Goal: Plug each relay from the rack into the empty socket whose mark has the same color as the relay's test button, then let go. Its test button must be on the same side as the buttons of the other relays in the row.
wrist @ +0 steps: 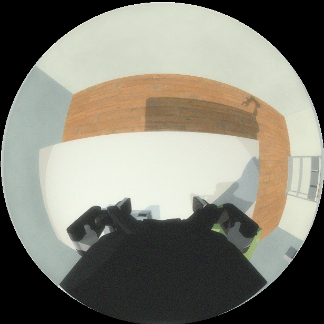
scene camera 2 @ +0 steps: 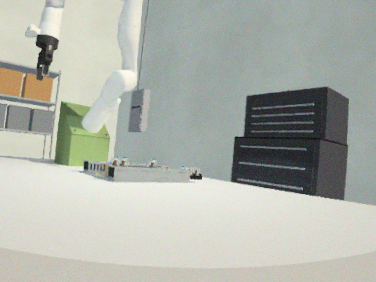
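A low grey panel tray with small relays standing up from it sits on the white table. A small black rack with tiny parts on it is just right of the tray; button and mark colors are too small to tell. My gripper is open and empty, high above the table and to the left of the tray in the scene view. In the wrist view, part of the tray shows low between the fingers, mostly hidden by the gripper body. The sockets cannot be made out.
A green sloped box stands behind the tray, near the arm's base. Black drawer cabinets stand at the right. A shelf rack with orange and grey bins is at the left. A grey box hangs on the wall.
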